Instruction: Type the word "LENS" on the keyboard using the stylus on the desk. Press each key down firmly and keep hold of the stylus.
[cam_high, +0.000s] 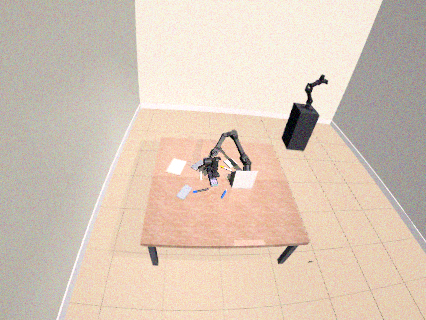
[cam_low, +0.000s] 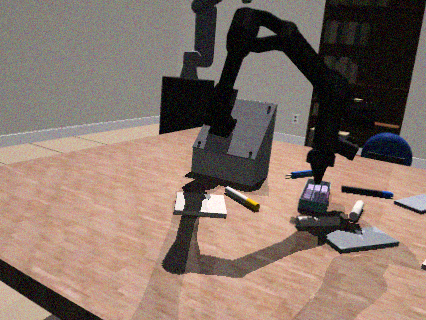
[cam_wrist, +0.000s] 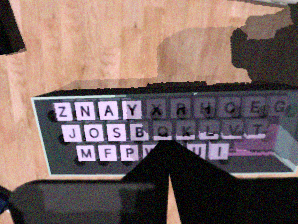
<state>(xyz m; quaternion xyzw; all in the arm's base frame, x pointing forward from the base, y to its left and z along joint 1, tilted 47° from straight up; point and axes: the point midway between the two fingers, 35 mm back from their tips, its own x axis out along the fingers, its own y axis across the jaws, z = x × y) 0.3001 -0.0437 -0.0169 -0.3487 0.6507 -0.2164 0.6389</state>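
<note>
My gripper tip is now 16 cm to the right of the blue stylus, 11 cm past it and 3 cm above it. Also, from my gripper tip: yellow-tipped marker 15 cm to the right, 13 cm behind, 3 cm below; then white sheet 35 cm ahead, 13 cm to the right, 4 cm below; then blue pen 16 cm to the left, 13 cm ahead, 3 cm below.
</note>
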